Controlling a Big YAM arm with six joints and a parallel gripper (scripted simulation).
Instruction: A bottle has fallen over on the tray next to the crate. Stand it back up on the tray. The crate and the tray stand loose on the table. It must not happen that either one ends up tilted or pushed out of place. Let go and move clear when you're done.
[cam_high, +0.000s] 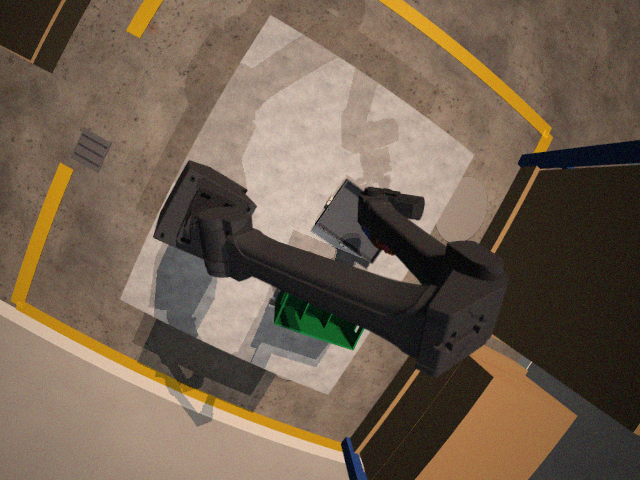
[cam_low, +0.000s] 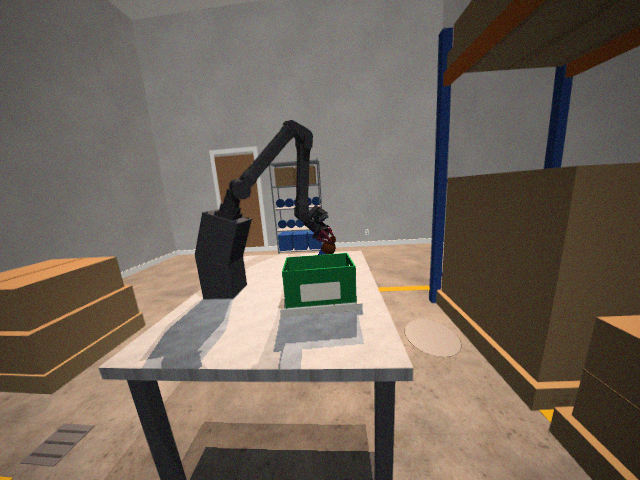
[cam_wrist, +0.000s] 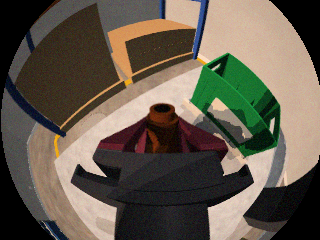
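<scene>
Now: hand 40 mm above the brown bottle, 20 mm to the right of it and 20 mm past it. Round my hand: green crate (260 mm to the right, 110 mm below, 70 mm behind); grey tray (180 mm below, 70 mm behind, 30 mm to the left).
</scene>
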